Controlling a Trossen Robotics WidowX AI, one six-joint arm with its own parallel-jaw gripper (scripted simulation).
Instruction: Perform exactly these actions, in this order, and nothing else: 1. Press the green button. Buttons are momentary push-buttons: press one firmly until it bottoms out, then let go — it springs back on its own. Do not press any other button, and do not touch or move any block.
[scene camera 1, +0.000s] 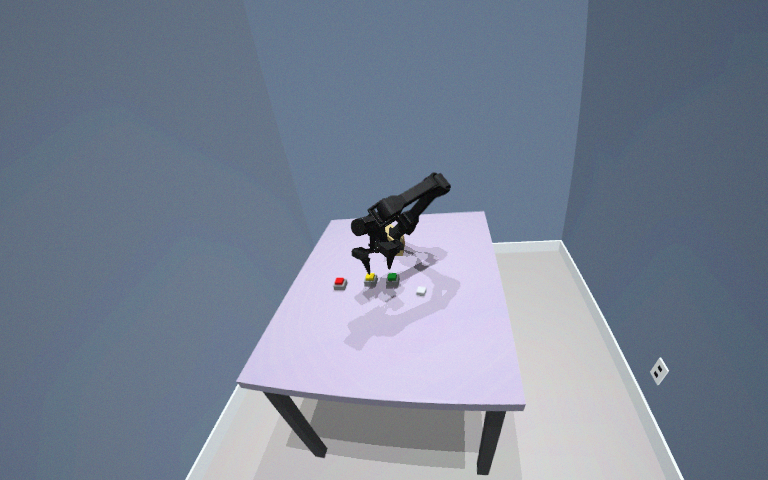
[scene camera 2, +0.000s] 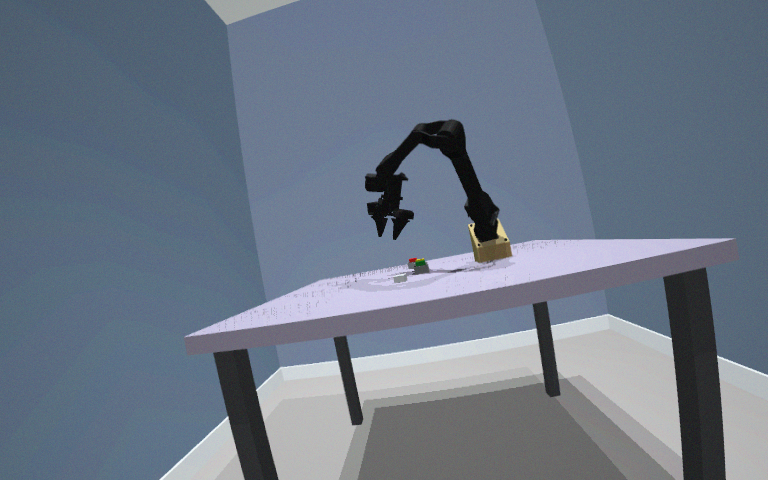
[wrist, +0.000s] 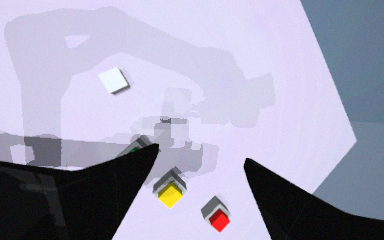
Labels:
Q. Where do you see the gripper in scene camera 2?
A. At 386, 238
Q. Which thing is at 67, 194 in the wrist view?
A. The gripper.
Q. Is the gripper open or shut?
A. Open.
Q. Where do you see the gripper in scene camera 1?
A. At 379, 271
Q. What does the gripper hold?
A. Nothing.

